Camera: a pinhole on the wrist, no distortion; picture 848 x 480 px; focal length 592.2 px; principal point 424.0 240.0 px. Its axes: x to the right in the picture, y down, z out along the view. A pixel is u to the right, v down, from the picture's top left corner.
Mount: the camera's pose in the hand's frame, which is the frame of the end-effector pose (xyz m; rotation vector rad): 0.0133 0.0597 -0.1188 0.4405 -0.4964 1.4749
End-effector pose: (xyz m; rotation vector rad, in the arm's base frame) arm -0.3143 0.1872 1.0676 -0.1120 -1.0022 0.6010
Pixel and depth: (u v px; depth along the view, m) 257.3 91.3 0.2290
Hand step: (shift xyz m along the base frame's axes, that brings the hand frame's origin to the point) 0.0476 -0.0808 0.1076
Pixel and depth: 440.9 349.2 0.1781
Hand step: -0.0207 -0.0491 0.0080
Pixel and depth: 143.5 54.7 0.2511
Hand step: 0.0895 -0.1177 0.1356
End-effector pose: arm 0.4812 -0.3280 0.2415 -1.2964 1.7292 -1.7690
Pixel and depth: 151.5 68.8 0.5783
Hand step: 0.2576 -0.1417 0.4730
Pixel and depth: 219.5 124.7 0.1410
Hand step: -0.0192 0.0047 0.0730
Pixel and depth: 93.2 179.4 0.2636
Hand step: 0.0722 0.0142 0.2007
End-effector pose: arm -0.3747 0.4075 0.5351 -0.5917 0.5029 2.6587
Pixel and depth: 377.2 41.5 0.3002
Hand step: -0.0651 0.1925 0.0187
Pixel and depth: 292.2 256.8 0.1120
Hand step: 0.0201 0.0050 -0.0426
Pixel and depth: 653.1 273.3 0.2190
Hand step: -0.0333 0.0380 0.0974
